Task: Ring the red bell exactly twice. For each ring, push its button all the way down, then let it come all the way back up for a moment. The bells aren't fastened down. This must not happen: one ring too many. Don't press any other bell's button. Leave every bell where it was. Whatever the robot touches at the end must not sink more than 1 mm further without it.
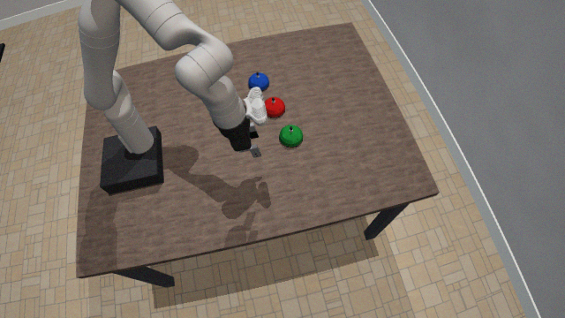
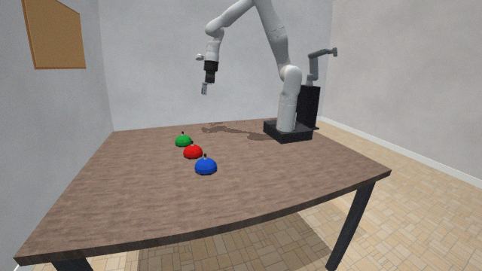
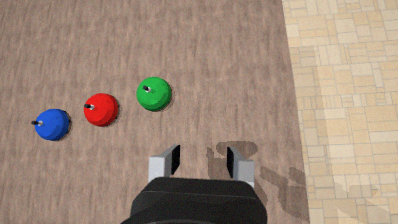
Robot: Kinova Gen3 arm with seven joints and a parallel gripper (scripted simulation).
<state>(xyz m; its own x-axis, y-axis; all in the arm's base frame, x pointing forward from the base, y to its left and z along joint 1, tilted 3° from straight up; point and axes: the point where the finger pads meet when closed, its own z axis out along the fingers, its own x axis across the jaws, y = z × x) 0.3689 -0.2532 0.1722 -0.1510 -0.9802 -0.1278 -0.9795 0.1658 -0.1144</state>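
Right now my hand is 260 mm to the right of the red bell, 200 mm above it and 120 mm short of it. The rest, counted from my hand: green bell 200 mm below, 140 mm ahead, 130 mm to the left; blue bell 400 mm to the left, 200 mm below, 100 mm ahead.
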